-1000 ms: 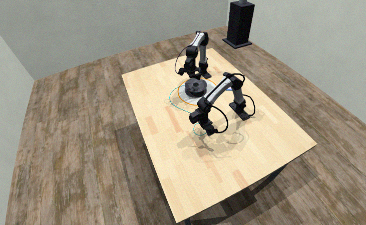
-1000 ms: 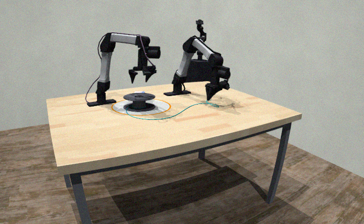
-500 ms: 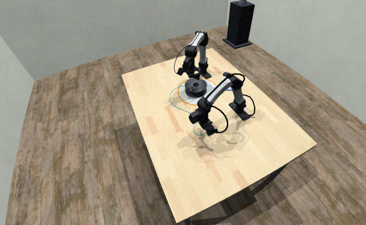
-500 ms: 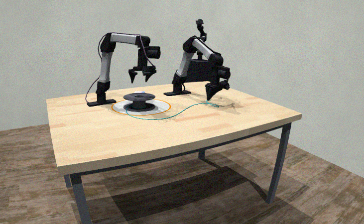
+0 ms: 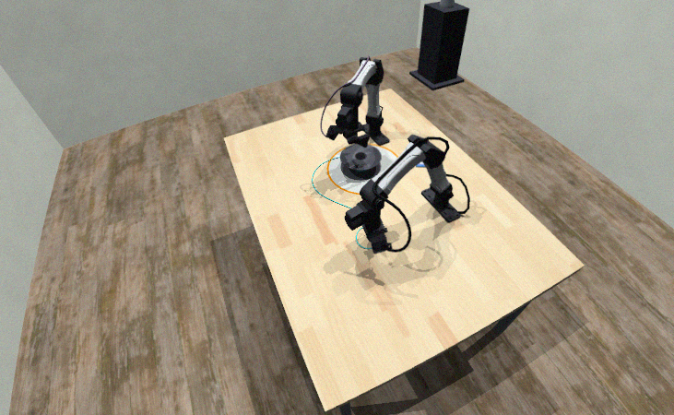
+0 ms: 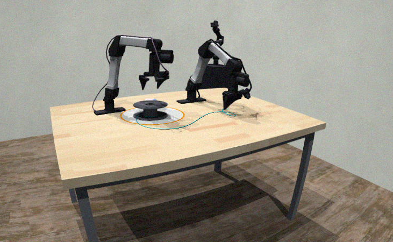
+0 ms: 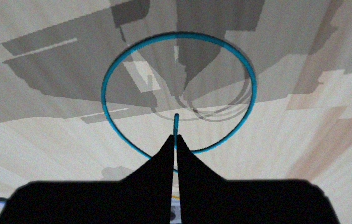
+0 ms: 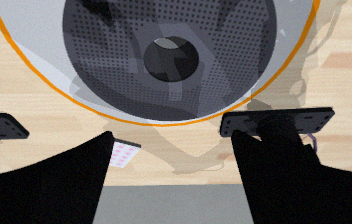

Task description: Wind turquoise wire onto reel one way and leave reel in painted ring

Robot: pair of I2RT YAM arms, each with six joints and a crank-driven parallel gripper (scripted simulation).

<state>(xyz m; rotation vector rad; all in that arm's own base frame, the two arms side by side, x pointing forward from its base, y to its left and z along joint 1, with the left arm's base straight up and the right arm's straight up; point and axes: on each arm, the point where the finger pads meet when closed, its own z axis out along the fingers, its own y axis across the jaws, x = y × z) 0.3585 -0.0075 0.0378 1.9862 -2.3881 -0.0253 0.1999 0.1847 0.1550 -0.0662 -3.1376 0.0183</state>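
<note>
The dark reel lies 120 mm below my right hand. Also, from my right hand: orange painted ring 150 mm below, 20 mm to the left, 20 mm behind; card 300 mm behind, 150 mm below, 130 mm to the left.
</note>
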